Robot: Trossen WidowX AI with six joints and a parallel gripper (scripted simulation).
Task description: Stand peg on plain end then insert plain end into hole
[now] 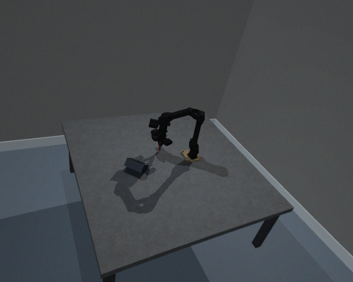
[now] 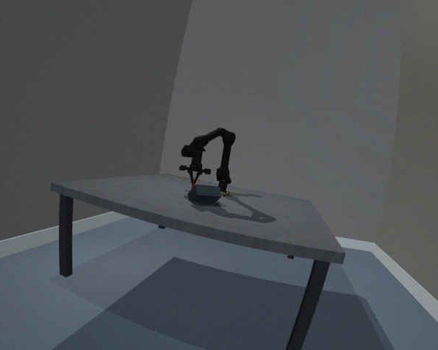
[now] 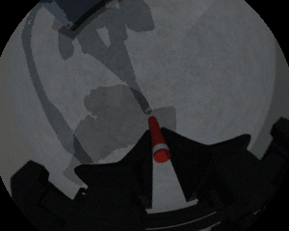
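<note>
My gripper tip is now 250 mm short of the sloped dark panel, 120 mm to the right of it and 10 mm above it. Round my gripper tip: red peg: 20 mm above.
</note>
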